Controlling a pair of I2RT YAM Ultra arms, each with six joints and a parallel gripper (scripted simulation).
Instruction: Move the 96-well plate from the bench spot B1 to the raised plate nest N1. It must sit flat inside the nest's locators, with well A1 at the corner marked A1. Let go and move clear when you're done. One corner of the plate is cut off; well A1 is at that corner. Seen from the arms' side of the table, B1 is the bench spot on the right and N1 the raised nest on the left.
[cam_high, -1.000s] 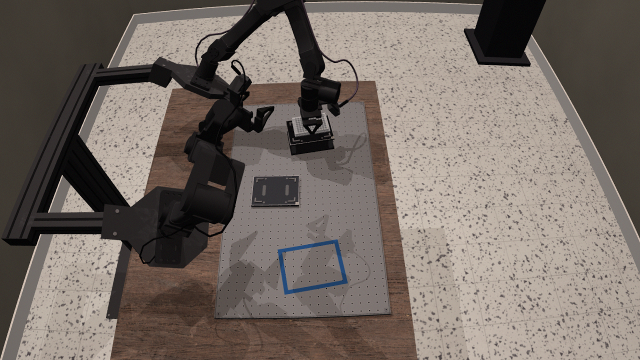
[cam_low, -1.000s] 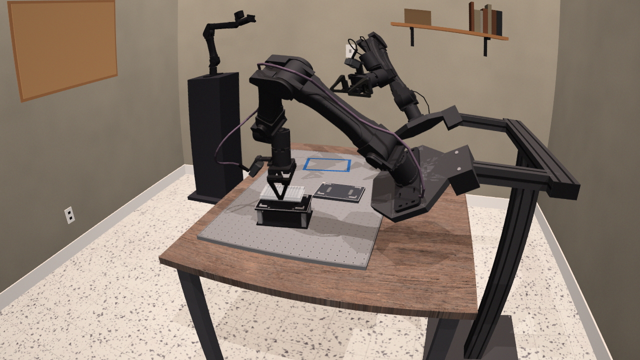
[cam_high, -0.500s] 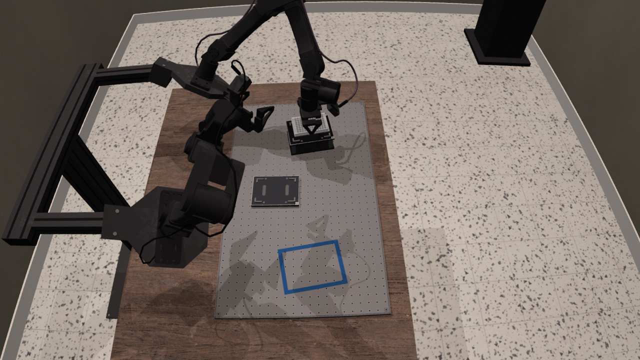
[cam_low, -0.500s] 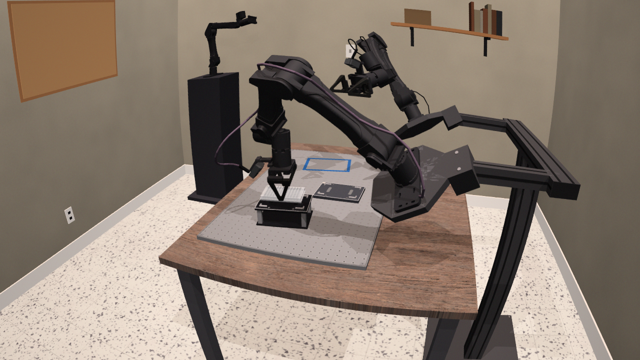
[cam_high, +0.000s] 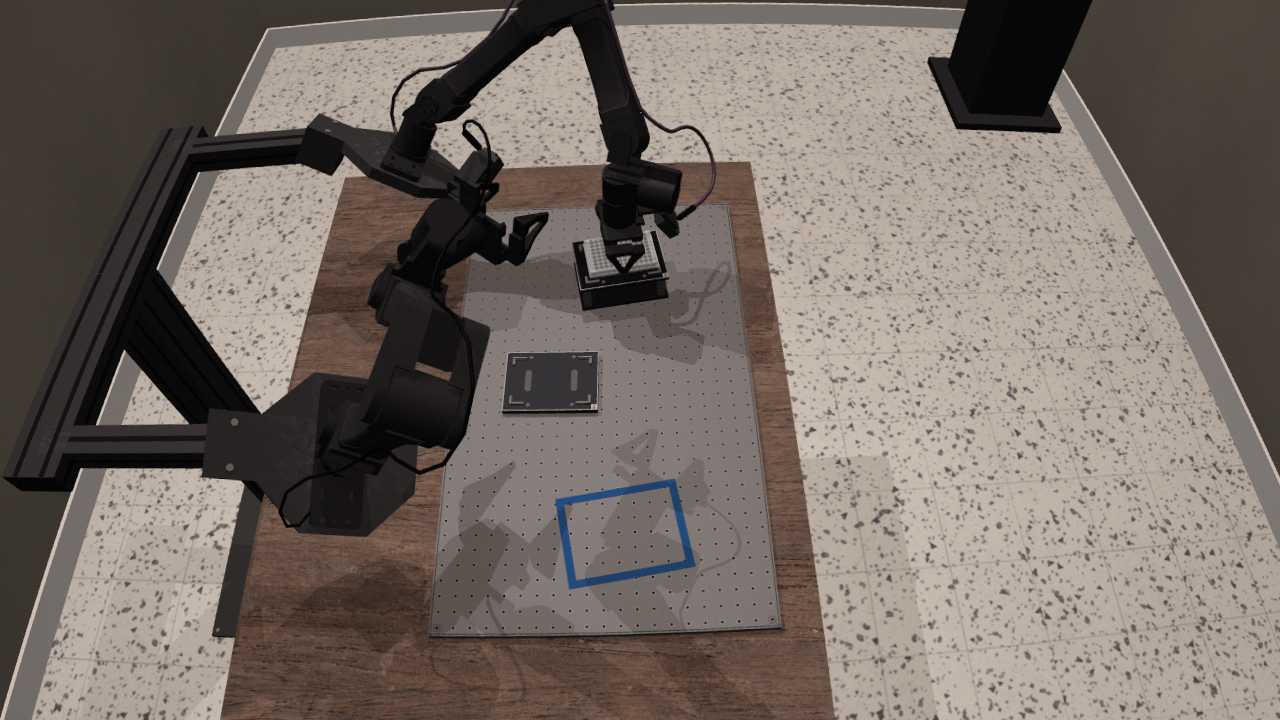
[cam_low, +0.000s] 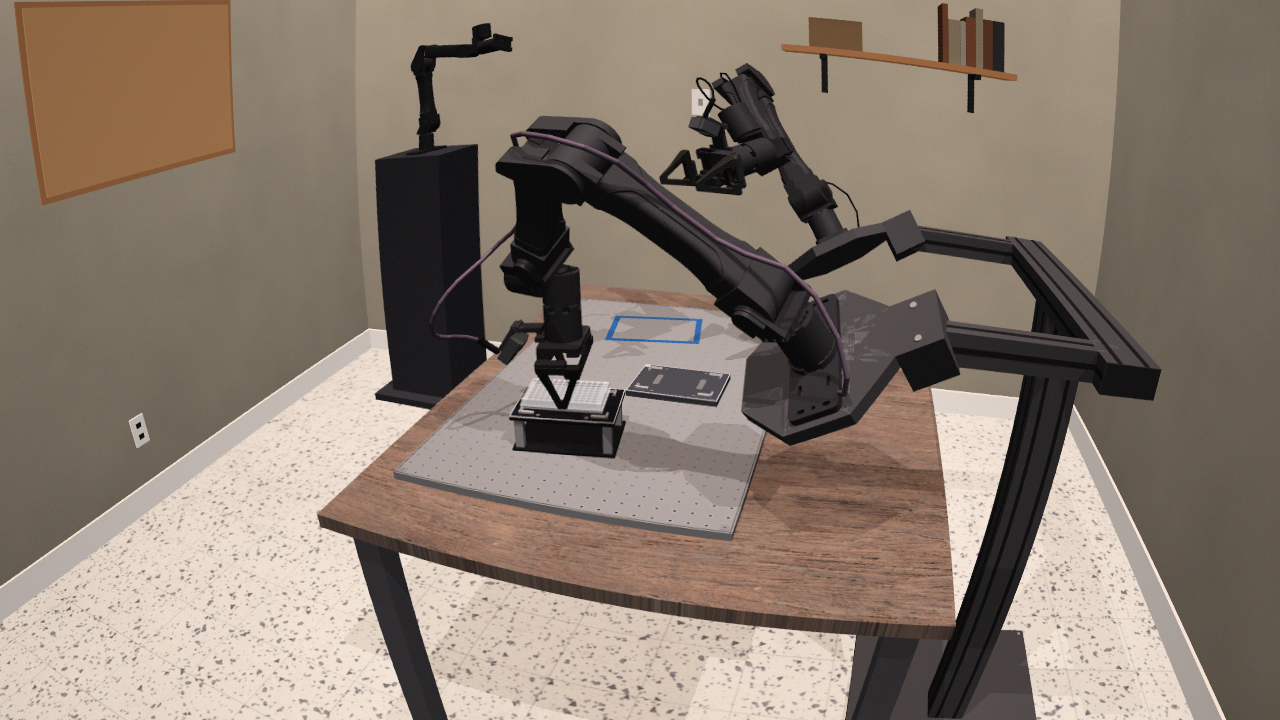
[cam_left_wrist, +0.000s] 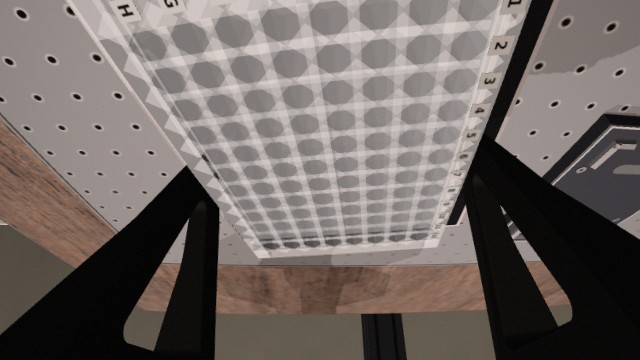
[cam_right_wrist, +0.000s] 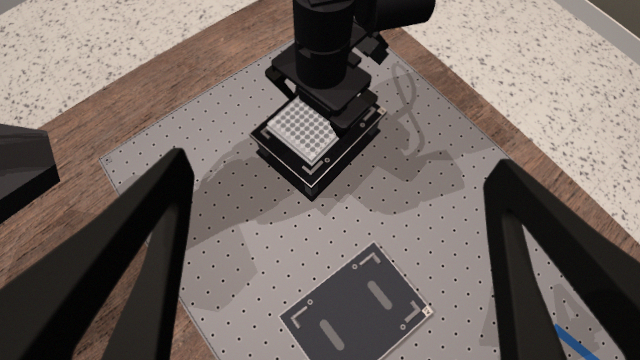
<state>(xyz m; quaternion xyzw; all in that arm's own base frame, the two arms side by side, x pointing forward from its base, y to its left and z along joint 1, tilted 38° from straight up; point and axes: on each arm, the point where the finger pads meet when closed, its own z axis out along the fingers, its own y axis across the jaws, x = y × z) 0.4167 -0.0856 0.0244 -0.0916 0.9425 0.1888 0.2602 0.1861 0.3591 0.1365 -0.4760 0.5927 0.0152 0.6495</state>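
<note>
Now: left hand right at the clear 96-well plate. Also, from my left hand: raised black nest: 20 mm below.
</note>
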